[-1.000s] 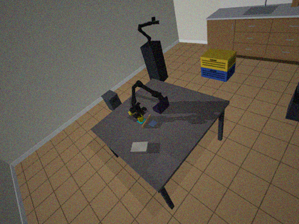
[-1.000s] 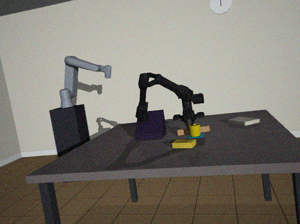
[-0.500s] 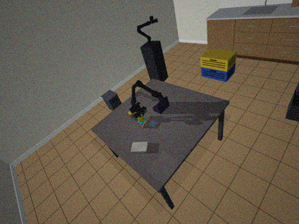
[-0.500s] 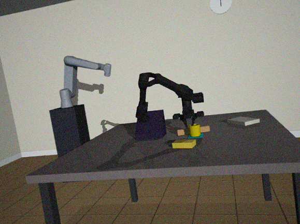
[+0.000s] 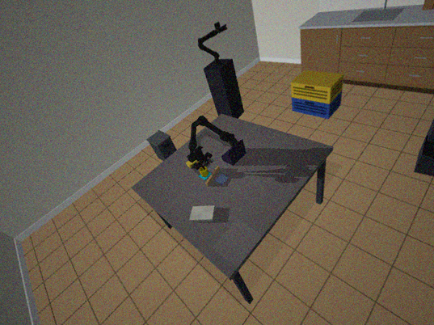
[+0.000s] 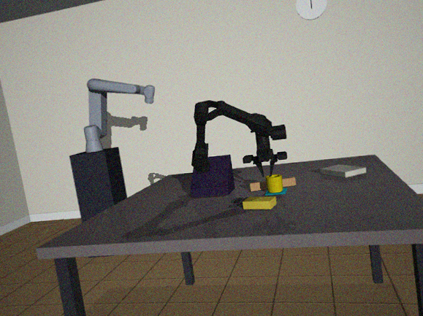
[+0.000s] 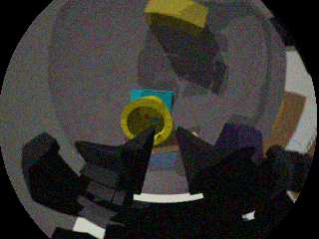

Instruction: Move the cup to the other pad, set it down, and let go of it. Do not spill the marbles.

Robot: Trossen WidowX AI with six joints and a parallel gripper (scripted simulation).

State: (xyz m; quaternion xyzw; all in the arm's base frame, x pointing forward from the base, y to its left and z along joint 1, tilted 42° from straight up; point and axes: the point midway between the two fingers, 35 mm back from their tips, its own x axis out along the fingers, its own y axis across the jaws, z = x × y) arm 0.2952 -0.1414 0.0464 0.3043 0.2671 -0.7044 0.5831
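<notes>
Now: the yellow cup 4 cm below my gripper tip, 2 cm ahead of it and 1 cm to the right of it. From my gripper tip the other things lie so: cyan pad 8 cm below, 3 cm ahead, 1 cm to the right; then yellow block 22 cm to the right, 6 cm below, 4 cm behind; then tan wooden bar 8 cm to the left, 6 cm below, 2 cm ahead.
</notes>
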